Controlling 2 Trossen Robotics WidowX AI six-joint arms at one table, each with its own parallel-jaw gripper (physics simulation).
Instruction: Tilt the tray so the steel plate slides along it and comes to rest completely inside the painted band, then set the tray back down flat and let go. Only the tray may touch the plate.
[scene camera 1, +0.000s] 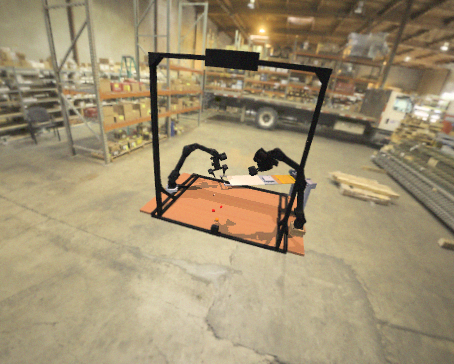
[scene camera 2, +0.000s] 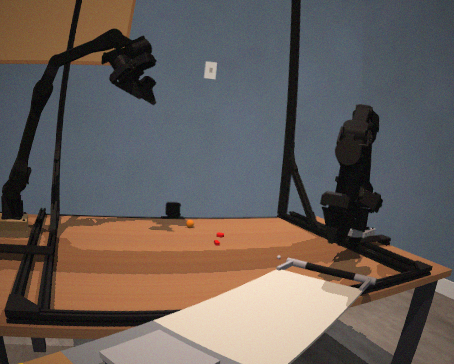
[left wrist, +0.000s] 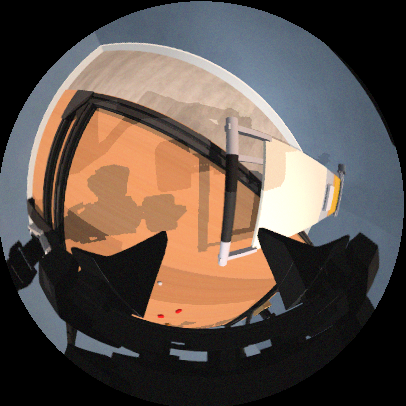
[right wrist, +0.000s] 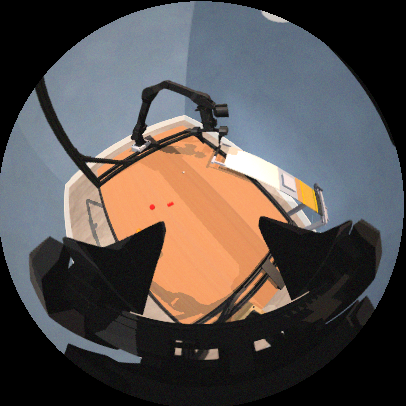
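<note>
The tray (scene camera 1: 243, 180) (scene camera 2: 260, 310) (left wrist: 290, 187) (right wrist: 252, 168) has a long cream surface, a grey stretch and an orange painted band (scene camera 1: 284, 179) (left wrist: 336, 196) (right wrist: 306, 194). The steel plate (scene camera 1: 268, 179) (scene camera 2: 160, 350) (left wrist: 328, 198) (right wrist: 288, 182) lies flat on the grey stretch, on the cream side of the band. A black handle (scene camera 2: 330, 270) (left wrist: 231, 185) crosses the cream end. My left gripper (scene camera 1: 217, 176) (scene camera 2: 350, 227) (left wrist: 212, 234) is open and empty, above and apart from this handle. My right gripper (scene camera 1: 252, 171) (scene camera 2: 152, 100) (right wrist: 213, 224) is open and empty, high over the table.
Two small red pieces (scene camera 2: 220, 234) (scene camera 2: 216, 242), an orange ball (scene camera 2: 190, 223) and a tiny white ball (scene camera 2: 279, 257) lie on the table. A black frame (scene camera 1: 155, 125) (scene camera 2: 292, 100) stands around it. Another handle (left wrist: 341, 175) (right wrist: 321, 200) is at the tray's orange end, beyond the table edge.
</note>
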